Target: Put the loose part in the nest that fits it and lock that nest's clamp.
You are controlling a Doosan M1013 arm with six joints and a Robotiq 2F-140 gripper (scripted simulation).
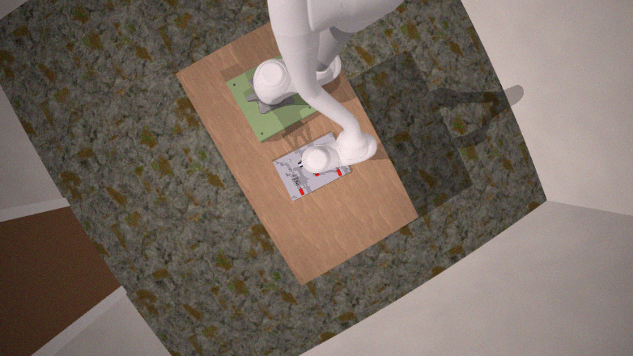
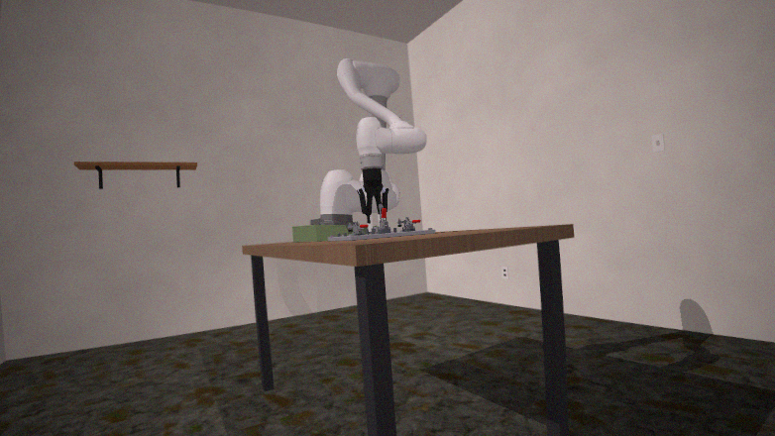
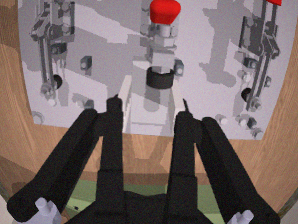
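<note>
My hand is 30 mm above the loose part. The rest, counted from my hand: grey fixture plate: 50 mm below, 40 mm ahead.
</note>
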